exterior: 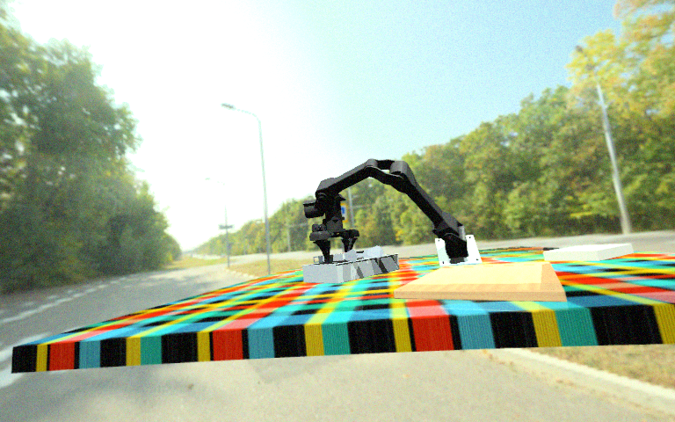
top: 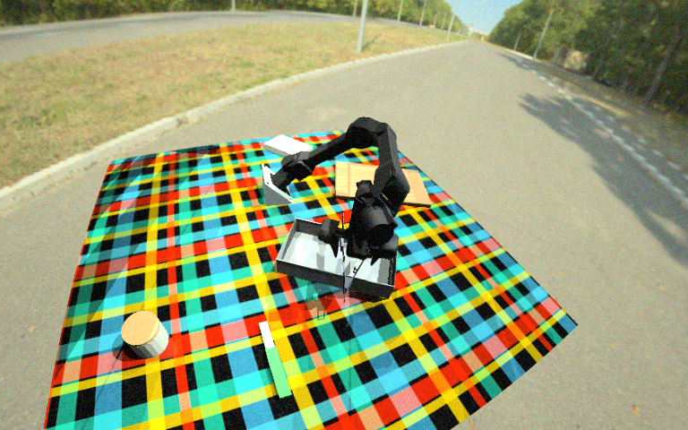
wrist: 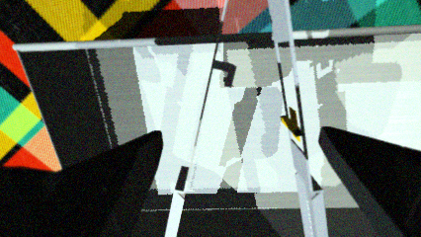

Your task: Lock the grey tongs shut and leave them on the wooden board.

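Now: the roasting tin 50 mm behind my gripper tip, 30 mm below it and 20 mm to the right of it. Also, from my gripper tip: wooden board (390 mm behind, 270 mm to the left, 50 mm below); then white flat block (710 mm behind, 40 mm below, 30 mm to the right).
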